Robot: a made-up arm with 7 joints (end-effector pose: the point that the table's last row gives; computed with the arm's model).
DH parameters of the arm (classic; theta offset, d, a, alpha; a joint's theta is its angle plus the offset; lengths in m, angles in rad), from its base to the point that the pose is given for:
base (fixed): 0 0.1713 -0.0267 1.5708
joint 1: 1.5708 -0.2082 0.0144 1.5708
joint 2: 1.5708 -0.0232 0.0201 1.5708
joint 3: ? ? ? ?
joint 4: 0 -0.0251 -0.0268 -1.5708
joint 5: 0 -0.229 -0.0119 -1.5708
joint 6: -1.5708 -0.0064 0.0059 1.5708
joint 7: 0 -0.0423 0.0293 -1.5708
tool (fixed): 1.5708 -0.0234 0 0
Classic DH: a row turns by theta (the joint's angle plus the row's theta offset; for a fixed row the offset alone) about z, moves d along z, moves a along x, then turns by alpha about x.
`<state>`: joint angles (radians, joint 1 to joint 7).
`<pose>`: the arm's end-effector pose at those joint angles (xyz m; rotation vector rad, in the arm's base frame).
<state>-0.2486 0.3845 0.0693 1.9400 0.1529 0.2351 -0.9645</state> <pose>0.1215 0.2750 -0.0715 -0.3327 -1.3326 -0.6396</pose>
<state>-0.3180 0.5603 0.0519 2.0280 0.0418 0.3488 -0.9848</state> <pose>0.1105 0.2963 -0.0577 -0.1505 -1.1440 -0.8195</pose>
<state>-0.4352 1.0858 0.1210 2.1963 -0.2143 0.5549 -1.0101</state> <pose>0.1168 0.3597 0.0120 0.4460 -0.7972 -1.2667</pose>
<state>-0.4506 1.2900 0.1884 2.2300 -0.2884 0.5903 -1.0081</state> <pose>0.1334 0.3762 0.0532 0.6916 -0.7320 -1.4218</pose>
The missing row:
joint 3: 1.5708 -0.3167 0.0099 1.5708
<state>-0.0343 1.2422 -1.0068 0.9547 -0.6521 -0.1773 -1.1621</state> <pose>0.0112 0.5937 -0.1422 0.1998 0.3352 -1.9048</pose>
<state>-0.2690 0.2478 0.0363 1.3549 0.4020 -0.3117 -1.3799</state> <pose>0.0913 0.2834 -0.1986 -0.1397 -1.4297 0.0683</pose>
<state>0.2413 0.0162 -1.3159 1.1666 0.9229 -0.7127 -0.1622</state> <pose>0.0869 0.0275 -0.1868 -2.2927 -1.2122 -1.2049</pose>
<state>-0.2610 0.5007 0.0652 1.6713 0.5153 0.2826 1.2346</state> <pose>0.0961 0.3938 -0.0901 -2.3943 -0.2817 -1.5423</pose>
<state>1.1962 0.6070 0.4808 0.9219 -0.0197 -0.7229 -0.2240</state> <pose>0.3209 0.4904 0.1448 0.5961 -2.2048 -1.2400</pose>
